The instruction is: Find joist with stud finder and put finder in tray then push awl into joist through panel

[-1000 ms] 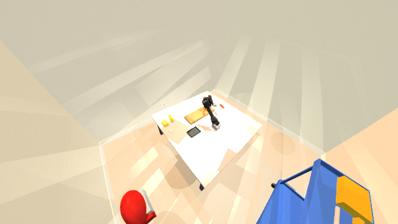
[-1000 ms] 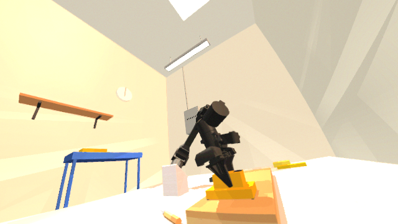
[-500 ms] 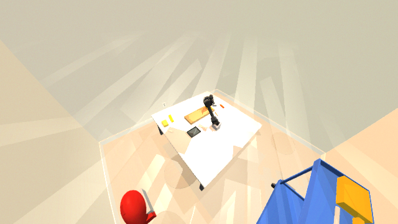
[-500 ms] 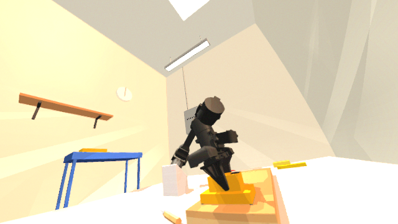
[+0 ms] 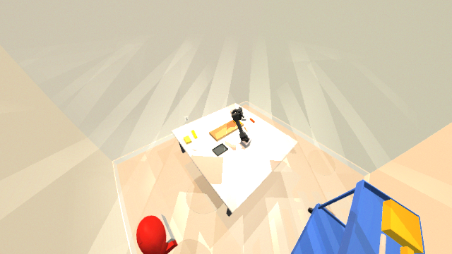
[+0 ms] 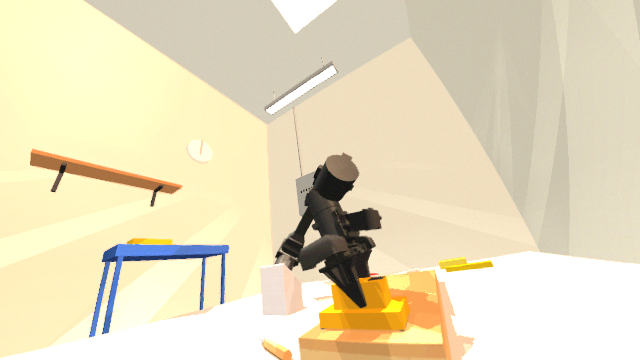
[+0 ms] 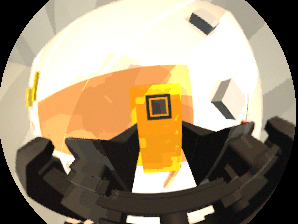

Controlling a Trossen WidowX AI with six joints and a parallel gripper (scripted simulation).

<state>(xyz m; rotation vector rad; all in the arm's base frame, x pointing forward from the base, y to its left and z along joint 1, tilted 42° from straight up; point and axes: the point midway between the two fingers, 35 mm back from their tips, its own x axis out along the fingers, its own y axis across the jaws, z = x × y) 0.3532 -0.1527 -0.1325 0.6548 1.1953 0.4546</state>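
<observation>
Now: the dark tray 510 mm to the left of my gripper tip, 220 mm behind it and 50 mm below it. Also, from my gripper tip: awl 190 mm behind, 60 mm below, 20 mm to the right; orange stud finder 20 mm above, 10 mm ahead.
</observation>
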